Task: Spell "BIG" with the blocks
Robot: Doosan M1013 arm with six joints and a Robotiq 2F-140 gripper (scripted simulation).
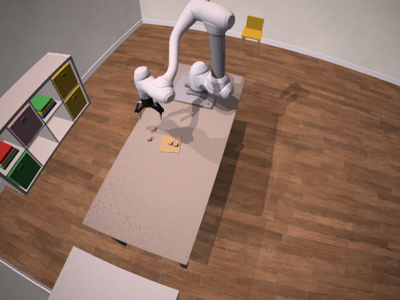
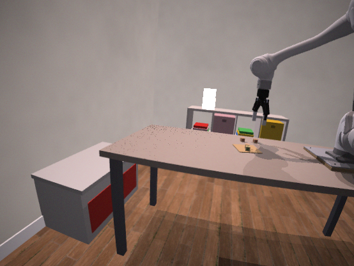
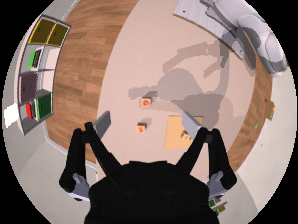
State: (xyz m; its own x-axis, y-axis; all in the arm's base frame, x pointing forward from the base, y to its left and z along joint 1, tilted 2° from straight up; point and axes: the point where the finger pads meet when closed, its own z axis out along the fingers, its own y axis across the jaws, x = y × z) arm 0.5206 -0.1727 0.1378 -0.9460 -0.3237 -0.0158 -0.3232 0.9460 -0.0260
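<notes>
The block is 9 cm ahead of my hand, 1 cm to the left of it and 14 cm below it.
</notes>
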